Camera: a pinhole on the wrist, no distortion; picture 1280 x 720 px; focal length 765.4 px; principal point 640.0 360.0 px. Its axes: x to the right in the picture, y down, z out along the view. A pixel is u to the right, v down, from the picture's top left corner.
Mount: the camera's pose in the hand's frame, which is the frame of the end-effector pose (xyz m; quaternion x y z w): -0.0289 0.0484 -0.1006 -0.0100 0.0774 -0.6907 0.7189
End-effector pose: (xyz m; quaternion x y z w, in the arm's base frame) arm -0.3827 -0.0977 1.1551 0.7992 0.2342 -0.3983 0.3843
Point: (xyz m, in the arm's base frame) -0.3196 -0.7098 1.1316
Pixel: 68.7 344.0
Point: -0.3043 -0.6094 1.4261
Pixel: outside the picture
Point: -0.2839 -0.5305 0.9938
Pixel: 235.0 590.1
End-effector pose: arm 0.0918 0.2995 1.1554 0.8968 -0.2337 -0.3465 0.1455
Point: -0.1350 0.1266 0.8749
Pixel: 490.9 471.6
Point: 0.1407 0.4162 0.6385
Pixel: 1180.7 693.7
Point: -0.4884 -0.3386 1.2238
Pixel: outside the picture
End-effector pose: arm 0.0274 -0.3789 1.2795 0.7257 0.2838 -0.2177 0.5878
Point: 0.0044 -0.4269 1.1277
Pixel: 1207.2 630.1
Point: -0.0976 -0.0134 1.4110
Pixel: behind the camera
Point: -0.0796 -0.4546 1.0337
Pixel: outside the picture
